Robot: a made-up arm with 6 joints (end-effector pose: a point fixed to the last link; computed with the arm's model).
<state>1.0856 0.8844 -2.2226 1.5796 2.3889 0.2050</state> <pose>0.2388 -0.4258 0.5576 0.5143 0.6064 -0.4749 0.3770</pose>
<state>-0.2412 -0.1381 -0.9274 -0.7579 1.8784 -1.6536</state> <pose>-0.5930 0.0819 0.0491 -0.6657 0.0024 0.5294 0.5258</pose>
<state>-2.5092 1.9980 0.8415 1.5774 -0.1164 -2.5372</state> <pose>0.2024 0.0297 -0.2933 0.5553 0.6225 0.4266 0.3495</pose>
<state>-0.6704 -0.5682 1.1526 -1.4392 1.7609 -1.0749</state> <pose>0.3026 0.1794 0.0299 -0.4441 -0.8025 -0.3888 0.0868</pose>
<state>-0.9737 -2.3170 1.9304 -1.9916 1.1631 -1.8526</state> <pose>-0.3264 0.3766 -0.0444 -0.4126 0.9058 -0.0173 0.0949</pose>
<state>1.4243 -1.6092 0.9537 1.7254 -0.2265 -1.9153</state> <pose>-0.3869 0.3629 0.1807 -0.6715 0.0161 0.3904 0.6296</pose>
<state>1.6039 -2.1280 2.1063 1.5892 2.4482 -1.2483</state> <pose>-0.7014 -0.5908 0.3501 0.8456 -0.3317 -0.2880 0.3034</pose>
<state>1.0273 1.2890 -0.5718 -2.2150 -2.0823 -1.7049</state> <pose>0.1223 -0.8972 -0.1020 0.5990 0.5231 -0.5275 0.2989</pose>
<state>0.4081 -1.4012 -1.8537 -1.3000 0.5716 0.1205</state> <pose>-0.2168 0.1132 0.5591 -0.1327 0.0526 -0.5757 0.8051</pose>
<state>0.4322 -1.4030 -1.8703 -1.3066 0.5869 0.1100</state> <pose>-0.2174 0.1072 0.5561 -0.1321 0.0591 -0.5686 0.8098</pose>
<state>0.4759 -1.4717 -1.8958 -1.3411 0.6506 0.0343</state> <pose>-0.2493 0.1132 0.5346 -0.1263 0.0376 -0.5538 0.8221</pose>
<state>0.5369 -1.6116 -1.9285 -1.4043 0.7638 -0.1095</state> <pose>-0.3028 0.1364 0.4847 -0.1236 -0.0095 -0.5339 0.8364</pose>
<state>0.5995 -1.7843 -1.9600 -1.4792 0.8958 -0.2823</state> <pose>-0.3447 0.1730 0.4128 -0.1342 -0.0592 -0.5171 0.8433</pose>
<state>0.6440 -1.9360 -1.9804 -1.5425 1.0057 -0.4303</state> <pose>-0.3591 0.2092 0.3450 -0.1536 -0.0930 -0.5091 0.8418</pose>
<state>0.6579 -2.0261 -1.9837 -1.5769 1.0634 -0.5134</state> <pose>-0.3578 0.2319 0.3047 -0.1680 -0.1115 -0.5096 0.8365</pose>
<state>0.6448 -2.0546 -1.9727 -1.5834 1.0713 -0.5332</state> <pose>-0.3557 0.2408 0.2926 -0.1725 -0.1238 -0.5147 0.8307</pose>
